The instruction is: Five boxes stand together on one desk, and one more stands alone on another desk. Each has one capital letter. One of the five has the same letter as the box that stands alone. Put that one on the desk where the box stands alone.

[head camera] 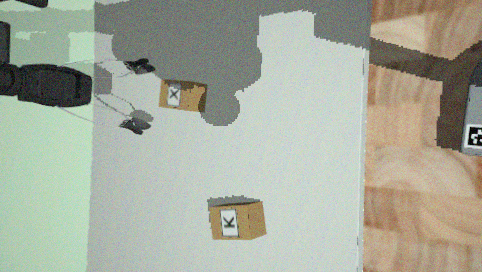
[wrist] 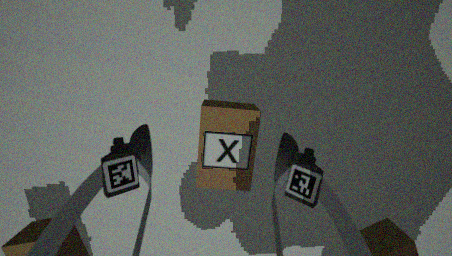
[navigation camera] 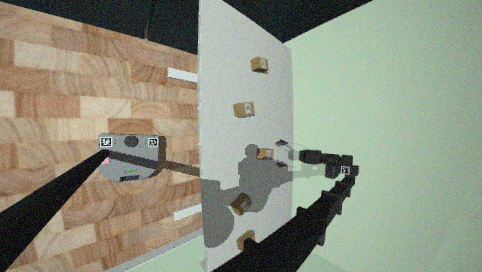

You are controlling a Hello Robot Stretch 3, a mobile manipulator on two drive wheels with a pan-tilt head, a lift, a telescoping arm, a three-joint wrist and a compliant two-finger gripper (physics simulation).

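Where they show: gripper, fingertip midpoint: (head camera: 150,97) (navigation camera: 277,152); robot's base, link origin: (navigation camera: 131,140).
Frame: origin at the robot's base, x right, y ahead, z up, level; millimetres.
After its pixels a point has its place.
A tan box with the letter X (head camera: 192,98) @(y -27, x 569, z 761 mm) (navigation camera: 264,154) @(y -31, x 577, z 771 mm) (wrist: 227,119) stands on the pale desk (head camera: 310,150) @(y 49, x 316, z 721 mm) (navigation camera: 215,100) @(y 214, x 292, z 721 mm) (wrist: 75,75), partly in shadow. My gripper (head camera: 140,95) @(y -21, x 633, z 814 mm) (navigation camera: 281,153) @(y -21, x 633, z 814 mm) (wrist: 215,146) @(y -21, x 633, z 814 mm) is open, with its fingers apart and nothing held. It hangs above the desk on the wall side of the X box; in the wrist view the box shows between the fingers, not touched. A tan box with the letter K (head camera: 252,220) @(y 183, x 396, z 759 mm) (navigation camera: 240,110) @(y 180, x 397, z 768 mm) stands apart. The box that stands alone on another desk does not show.
Another box (navigation camera: 259,64) @(y 446, x 514, z 771 mm) stands at the desk's far end. Two more (navigation camera: 241,204) @(y -264, x 424, z 770 mm) (navigation camera: 246,240) stand on the other side of the X box, the last partly behind the arm (navigation camera: 300,235) @(y -82, x 184, z 1162 mm). The robot's base (navigation camera: 131,160) @(y -120, x 4, z 160 mm) is on the wooden floor beside the desk. A pale green wall (navigation camera: 390,100) @(y 287, x 1022, z 1285 mm) is opposite.
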